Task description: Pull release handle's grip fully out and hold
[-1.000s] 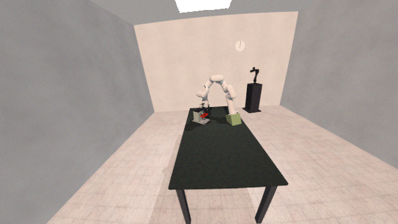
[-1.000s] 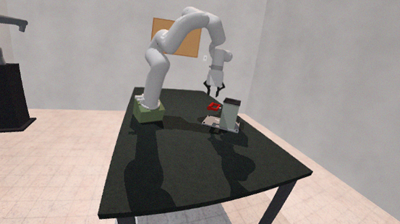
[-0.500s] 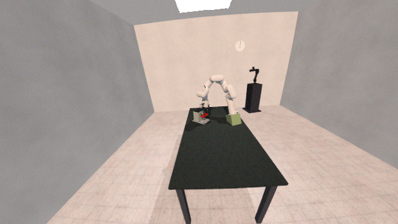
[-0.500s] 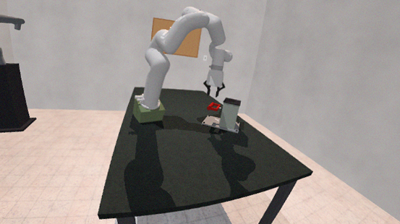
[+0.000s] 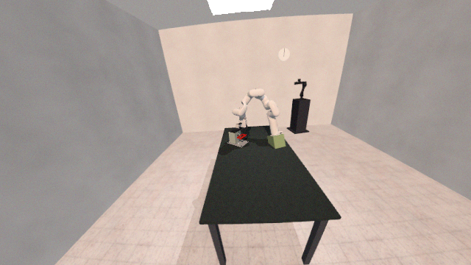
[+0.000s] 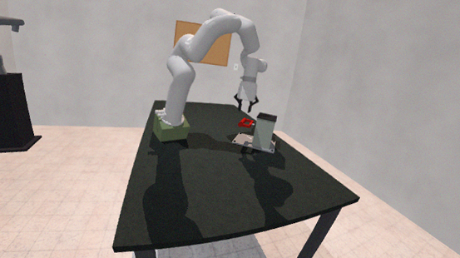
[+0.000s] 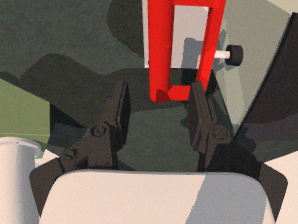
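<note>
The light baseplate lies 18 cm below my hand, 7 cm to the right of it and 7 cm ahead of it.
</note>
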